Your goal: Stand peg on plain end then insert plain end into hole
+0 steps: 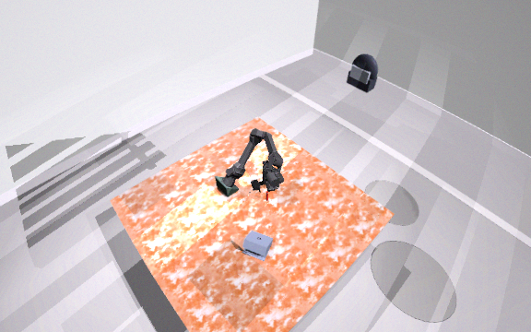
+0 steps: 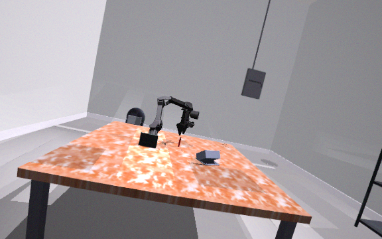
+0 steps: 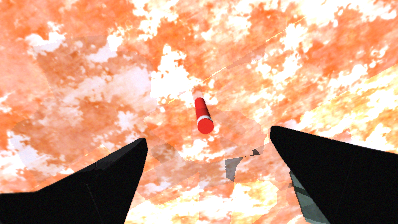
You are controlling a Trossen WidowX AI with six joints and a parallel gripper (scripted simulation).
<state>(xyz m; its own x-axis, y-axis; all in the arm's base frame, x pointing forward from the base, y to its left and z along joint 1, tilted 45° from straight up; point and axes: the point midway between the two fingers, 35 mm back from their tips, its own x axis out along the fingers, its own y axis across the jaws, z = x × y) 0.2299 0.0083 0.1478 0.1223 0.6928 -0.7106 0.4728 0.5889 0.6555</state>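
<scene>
The red peg is 40 mm below my gripper tip. The rest, counted from my gripper tip: grey sloped panel 170 mm ahead, 270 mm to the right, 60 mm below.
</scene>
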